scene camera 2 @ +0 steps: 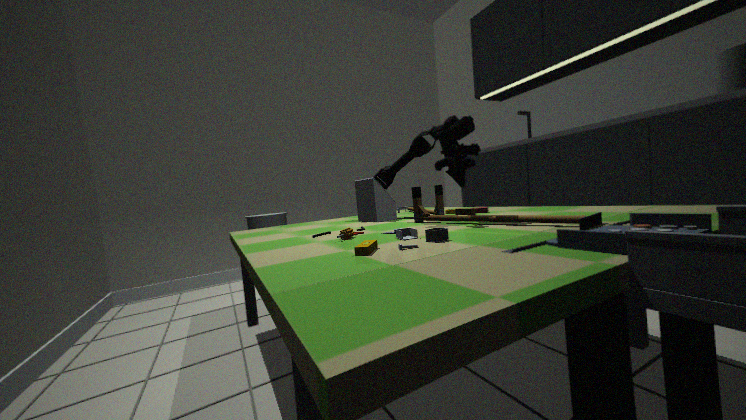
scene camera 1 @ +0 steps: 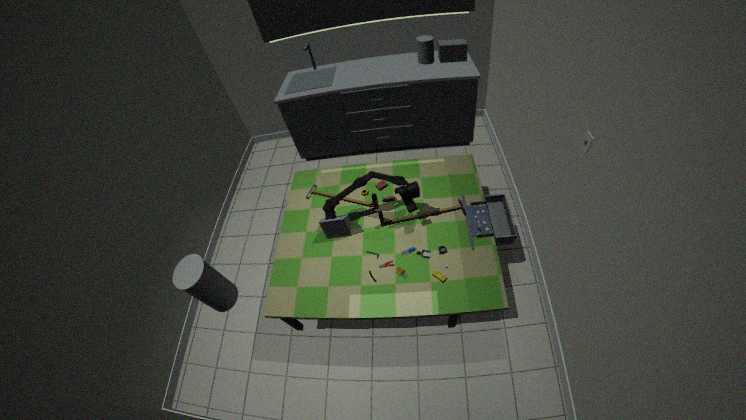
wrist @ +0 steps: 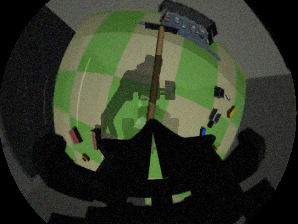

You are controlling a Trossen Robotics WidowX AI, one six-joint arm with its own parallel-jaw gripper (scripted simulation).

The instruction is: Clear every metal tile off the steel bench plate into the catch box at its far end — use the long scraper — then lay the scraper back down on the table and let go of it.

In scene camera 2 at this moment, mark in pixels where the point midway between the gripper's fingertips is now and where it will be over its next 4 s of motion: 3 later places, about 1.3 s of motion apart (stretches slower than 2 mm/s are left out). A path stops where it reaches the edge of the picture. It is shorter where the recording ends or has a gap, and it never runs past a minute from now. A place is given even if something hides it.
My gripper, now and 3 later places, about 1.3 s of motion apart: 463, 187; 452, 155; 430, 124; 410, 116
